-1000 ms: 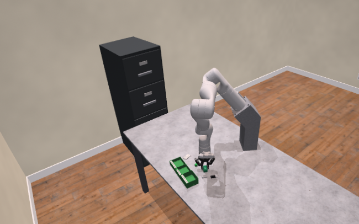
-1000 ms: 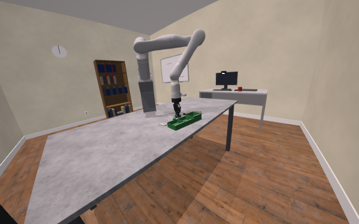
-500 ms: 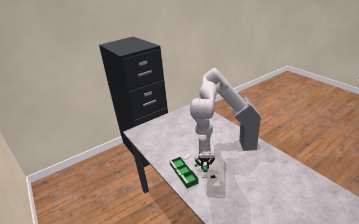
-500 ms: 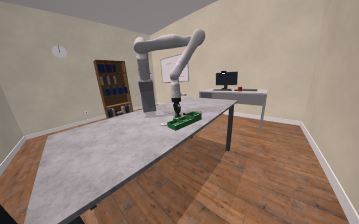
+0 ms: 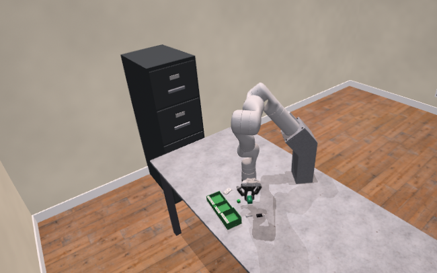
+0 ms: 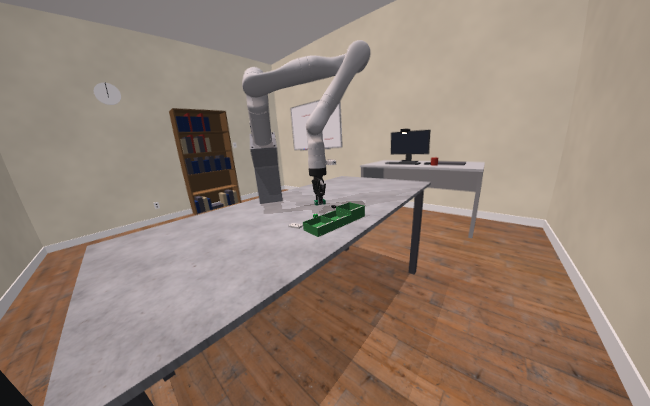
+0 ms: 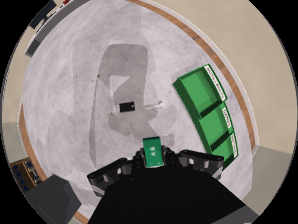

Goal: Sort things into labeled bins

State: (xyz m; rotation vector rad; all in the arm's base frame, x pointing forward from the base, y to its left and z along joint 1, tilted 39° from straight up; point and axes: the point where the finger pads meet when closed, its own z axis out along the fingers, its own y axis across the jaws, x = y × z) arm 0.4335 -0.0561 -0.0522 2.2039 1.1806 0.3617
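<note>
The white piece is 170 mm to the right of my hand and 60 mm below it. Also, from my hand: grey pin 70 mm ahead, 60 mm below, 50 mm to the left; then small green cube 60 mm to the right, 50 mm below, 20 mm ahead; then black piece 90 mm to the left, 60 mm below, 20 mm ahead.
</note>
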